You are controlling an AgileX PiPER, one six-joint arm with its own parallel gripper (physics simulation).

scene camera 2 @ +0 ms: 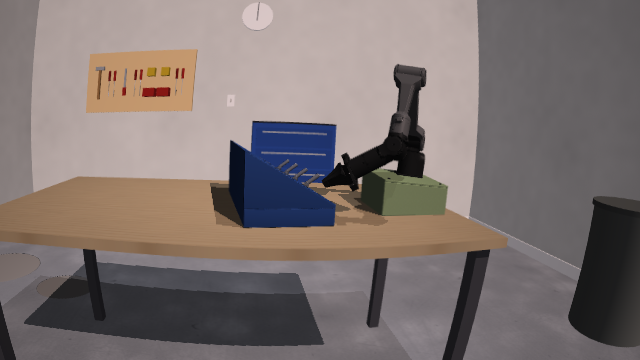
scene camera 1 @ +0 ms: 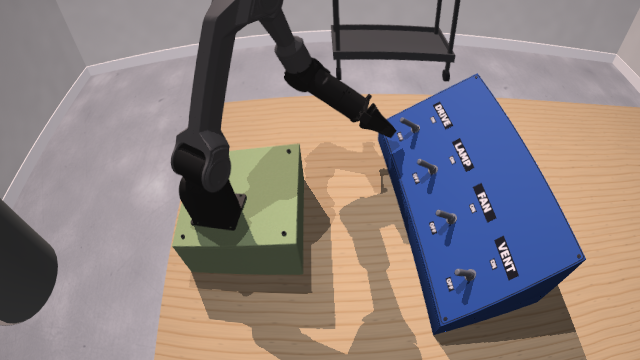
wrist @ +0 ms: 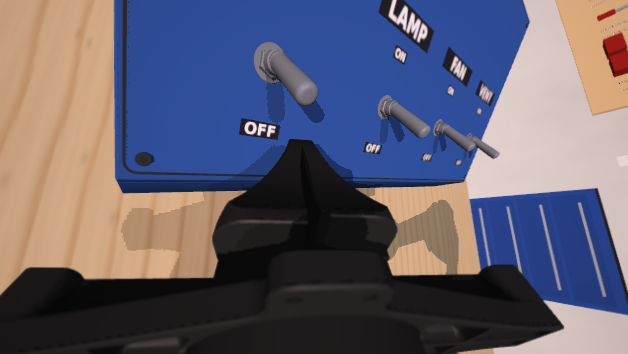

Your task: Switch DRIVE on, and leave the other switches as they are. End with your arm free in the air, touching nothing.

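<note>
The blue panel [scene camera 1: 520,165] [scene camera 2: 285,212] [wrist: 200,30] carries a row of grey toggle levers. The DRIVE lever [scene camera 1: 409,124] [scene camera 2: 312,179] [wrist: 292,77] leans towards its OFF label [scene camera 1: 400,136] [wrist: 259,129]. The LAMP lever [scene camera 1: 427,166] [wrist: 407,118], FAN lever [scene camera 1: 446,216] [wrist: 456,136] and VENT lever [scene camera 1: 465,274] [wrist: 486,147] lean the same way. My gripper [scene camera 1: 394,134] [scene camera 2: 325,183] [wrist: 299,154] is shut and empty. Its tips are beside the DRIVE lever's OFF side, near the panel's lower edge, with a visible gap to the lever. Whether they touch the panel is unclear.
The green base block [scene camera 1: 270,200] [scene camera 2: 410,200] carries the arm on the wooden table [scene camera 1: 240,310] [scene camera 2: 150,220]. A black cart [scene camera 1: 392,56] stands beyond the table. A blue drawer cabinet [scene camera 2: 295,142] [wrist: 530,240] stands behind the panel in scene camera 2.
</note>
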